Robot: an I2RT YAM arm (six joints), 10 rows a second.
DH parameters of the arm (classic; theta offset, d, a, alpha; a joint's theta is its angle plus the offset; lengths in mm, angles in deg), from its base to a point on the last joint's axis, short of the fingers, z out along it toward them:
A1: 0 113.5 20 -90
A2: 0 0 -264 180
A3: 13.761 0 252.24 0
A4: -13.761 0 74 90
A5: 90 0 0 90
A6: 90 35.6 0 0
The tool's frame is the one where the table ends.
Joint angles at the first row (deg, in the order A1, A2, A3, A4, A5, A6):
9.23 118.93 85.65 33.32 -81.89 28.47
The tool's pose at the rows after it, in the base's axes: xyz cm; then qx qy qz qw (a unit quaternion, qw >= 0):
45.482, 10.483, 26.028, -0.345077, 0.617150, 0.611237, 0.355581
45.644, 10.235, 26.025, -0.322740, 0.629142, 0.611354, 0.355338
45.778, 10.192, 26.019, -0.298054, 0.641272, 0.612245, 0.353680
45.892, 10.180, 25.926, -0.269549, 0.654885, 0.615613, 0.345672
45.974, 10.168, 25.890, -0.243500, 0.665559, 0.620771, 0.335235
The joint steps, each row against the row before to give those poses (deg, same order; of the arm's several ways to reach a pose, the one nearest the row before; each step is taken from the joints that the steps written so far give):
-0.56 0.00 0.00 0.00 1.53 2.16
-0.31 0.00 -0.01 -0.02 1.73 2.06
-0.04 0.00 0.01 -0.05 2.03 2.34
0.00 0.00 -0.01 -0.63 1.86 2.64
0.00 0.00 0.01 -0.24 1.33 2.99

